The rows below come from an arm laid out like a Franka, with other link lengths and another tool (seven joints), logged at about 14 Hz.
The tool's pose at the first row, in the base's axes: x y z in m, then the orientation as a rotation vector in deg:
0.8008 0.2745 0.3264 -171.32 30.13 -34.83
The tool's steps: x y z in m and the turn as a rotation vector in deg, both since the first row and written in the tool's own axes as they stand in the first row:
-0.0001 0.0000 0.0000 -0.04 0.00 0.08
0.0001 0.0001 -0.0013 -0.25 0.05 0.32
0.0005 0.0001 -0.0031 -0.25 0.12 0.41
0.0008 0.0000 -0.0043 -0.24 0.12 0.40
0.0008 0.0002 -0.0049 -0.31 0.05 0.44
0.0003 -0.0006 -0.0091 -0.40 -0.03 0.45
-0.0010 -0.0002 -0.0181 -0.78 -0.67 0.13
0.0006 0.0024 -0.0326 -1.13 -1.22 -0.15
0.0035 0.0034 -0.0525 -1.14 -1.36 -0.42
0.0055 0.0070 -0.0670 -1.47 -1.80 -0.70
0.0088 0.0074 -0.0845 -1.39 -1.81 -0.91
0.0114 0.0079 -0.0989 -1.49 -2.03 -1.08
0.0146 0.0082 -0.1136 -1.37 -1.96 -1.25
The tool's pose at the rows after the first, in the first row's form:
0.8007 0.2745 0.3264 -171.32 30.27 -34.82
0.8004 0.2744 0.3276 -171.40 30.72 -34.86
0.8000 0.2743 0.3294 -171.35 30.85 -34.96
0.7998 0.2743 0.3307 -171.35 30.83 -34.96
0.7995 0.2742 0.3312 -171.40 30.92 -34.85
0.7977 0.2752 0.3350 -171.50 30.97 -34.72
0.7930 0.2754 0.3427 -172.09 30.64 -33.73
0.7879 0.2728 0.3564 -172.61 30.35 -32.87
0.7824 0.2713 0.3757 -172.76 29.95 -32.68
0.7774 0.2676 0.3894 -173.25 29.66 -31.99
0.7734 0.2665 0.4068 -173.26 29.32 -31.99
0.7699 0.2655 0.4209 -173.46 29.10 -31.66
0.7669 0.2645 0.4356 -173.41 28.79 -31.79

